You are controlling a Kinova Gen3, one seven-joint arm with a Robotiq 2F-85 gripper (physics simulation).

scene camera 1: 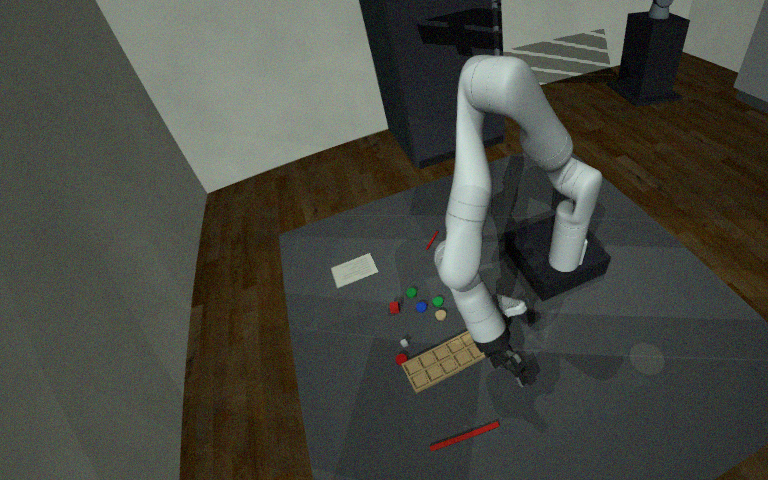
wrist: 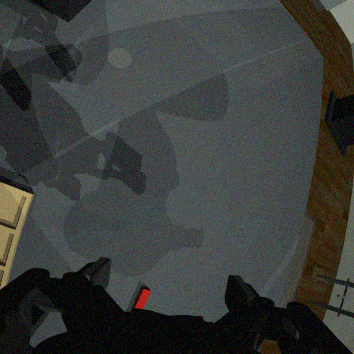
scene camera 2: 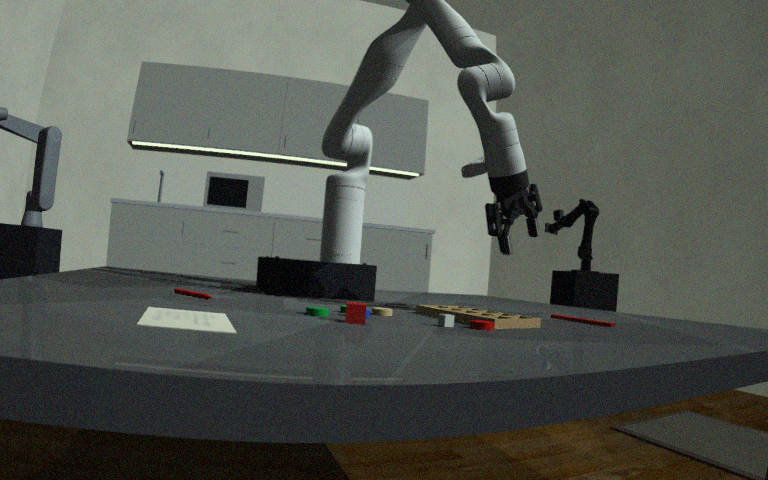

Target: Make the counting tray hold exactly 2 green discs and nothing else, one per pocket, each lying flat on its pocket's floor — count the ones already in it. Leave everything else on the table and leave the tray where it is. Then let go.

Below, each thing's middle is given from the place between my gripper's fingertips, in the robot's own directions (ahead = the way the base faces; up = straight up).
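Where is my gripper now? My gripper is 130 mm above the tan counting tray (scene camera 1: 455,355), 140 mm short of it, and 130 mm to the left of it. There is also the white card (scene camera 2: 155,317), which lies 140 mm below my hand, 380 mm ahead of it and 520 mm to the right of it.
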